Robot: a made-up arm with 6 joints. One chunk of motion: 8 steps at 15 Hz.
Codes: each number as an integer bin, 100 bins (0 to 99) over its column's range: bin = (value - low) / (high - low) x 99, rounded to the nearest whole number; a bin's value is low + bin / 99 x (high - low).
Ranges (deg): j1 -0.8..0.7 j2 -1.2..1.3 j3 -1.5..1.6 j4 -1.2..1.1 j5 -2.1..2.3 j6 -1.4..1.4
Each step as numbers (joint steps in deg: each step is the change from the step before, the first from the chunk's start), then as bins.
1 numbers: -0.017 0.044 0.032 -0.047 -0.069 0.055
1 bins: 52 49 49 50 46 51
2 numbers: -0.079 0.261 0.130 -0.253 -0.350 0.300
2 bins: 48 58 52 41 39 60
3 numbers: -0.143 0.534 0.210 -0.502 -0.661 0.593
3 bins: 43 69 55 30 32 70
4 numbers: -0.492 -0.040 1.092 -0.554 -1.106 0.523
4 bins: 20 46 83 28 22 68
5 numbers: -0.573 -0.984 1.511 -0.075 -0.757 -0.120
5 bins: 15 9 96 48 30 45
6 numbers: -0.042 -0.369 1.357 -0.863 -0.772 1.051
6 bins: 50 33 91 15 30 87
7 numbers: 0.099 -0.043 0.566 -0.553 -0.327 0.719
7 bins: 59 46 66 28 40 75
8 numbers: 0.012 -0.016 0.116 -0.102 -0.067 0.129
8 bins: 54 47 52 47 46 54
